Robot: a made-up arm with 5 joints. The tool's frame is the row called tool.
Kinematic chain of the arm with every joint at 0, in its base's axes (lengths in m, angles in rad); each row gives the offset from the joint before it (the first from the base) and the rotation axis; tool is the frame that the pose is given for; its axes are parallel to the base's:
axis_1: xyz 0 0 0.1 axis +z
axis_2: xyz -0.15 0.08 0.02 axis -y
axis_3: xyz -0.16 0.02 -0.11 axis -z
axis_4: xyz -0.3 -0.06 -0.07 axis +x
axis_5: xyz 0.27 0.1 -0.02 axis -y
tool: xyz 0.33 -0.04 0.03
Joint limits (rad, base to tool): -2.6..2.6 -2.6..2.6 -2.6..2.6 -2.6..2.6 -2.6..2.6
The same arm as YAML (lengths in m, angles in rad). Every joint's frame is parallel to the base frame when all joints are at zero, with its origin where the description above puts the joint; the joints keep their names.
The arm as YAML. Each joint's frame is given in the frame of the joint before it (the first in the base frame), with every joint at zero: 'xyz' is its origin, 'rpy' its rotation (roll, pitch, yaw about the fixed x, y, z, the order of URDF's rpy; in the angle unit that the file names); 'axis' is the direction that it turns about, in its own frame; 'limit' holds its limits. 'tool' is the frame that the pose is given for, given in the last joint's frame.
units:
  length: m
  angle: rad
joints:
  - name: axis_1
    type: revolute
    origin:
      xyz: [0.0, 0.0, 0.1]
      rpy: [0.0, 0.0, 0.0]
    axis: [0.0, 0.0, 1.0]
    limit:
      lower: -2.6
      upper: 2.6
  - name: axis_2
    type: revolute
    origin:
      xyz: [-0.15, 0.08, 0.02]
      rpy: [0.0, 0.0, 0.0]
    axis: [0.0, -1.0, 0.0]
    limit:
      lower: -2.6
      upper: 2.6
  - name: axis_3
    type: revolute
    origin:
      xyz: [-0.16, 0.02, -0.11]
      rpy: [0.0, 0.0, 0.0]
    axis: [0.0, 0.0, -1.0]
    limit:
      lower: -2.6
      upper: 2.6
  - name: axis_4
    type: revolute
    origin:
      xyz: [-0.3, -0.06, -0.07]
      rpy: [0.0, 0.0, 0.0]
    axis: [1.0, 0.0, 0.0]
    limit:
      lower: -2.6
      upper: 2.6
  - name: axis_5
    type: revolute
    origin:
      xyz: [0.27, 0.1, -0.02]
      rpy: [0.0, 0.0, 0.0]
    axis: [0.0, -1.0, 0.0]
    limit:
      lower: -2.6
      upper: 2.6
tool:
  origin:
    xyz: [0.33, -0.04, 0.03]
    rpy: [0.0, 0.0, 0.0]

